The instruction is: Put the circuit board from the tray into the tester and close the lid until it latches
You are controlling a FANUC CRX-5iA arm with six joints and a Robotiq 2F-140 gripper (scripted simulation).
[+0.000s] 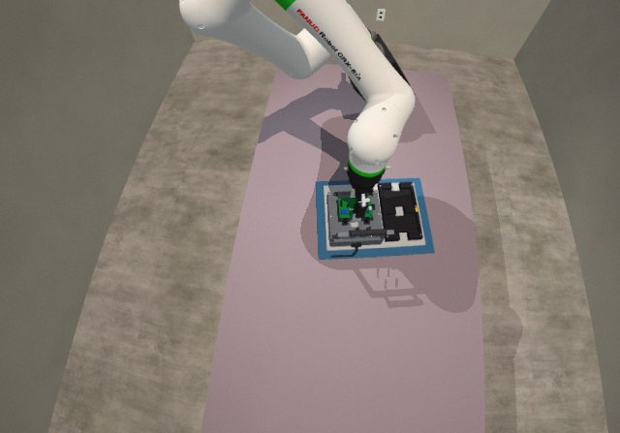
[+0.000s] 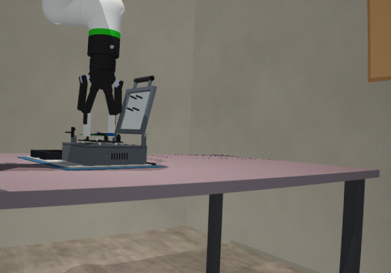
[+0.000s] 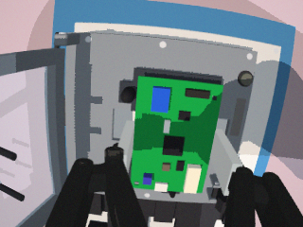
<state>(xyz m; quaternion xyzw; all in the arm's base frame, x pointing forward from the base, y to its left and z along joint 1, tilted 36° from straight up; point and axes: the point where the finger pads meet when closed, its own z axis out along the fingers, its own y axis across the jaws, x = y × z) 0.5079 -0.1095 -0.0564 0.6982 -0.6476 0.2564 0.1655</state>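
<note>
The green circuit board is 2 cm below my hand. Also, from my hand: tester lid: 13 cm ahead, 8 cm above; latch hook: 6 cm to the left, 6 cm behind, 2 cm below; tester: 4 cm to the left, 3 cm ahead, 1 cm above.
</note>
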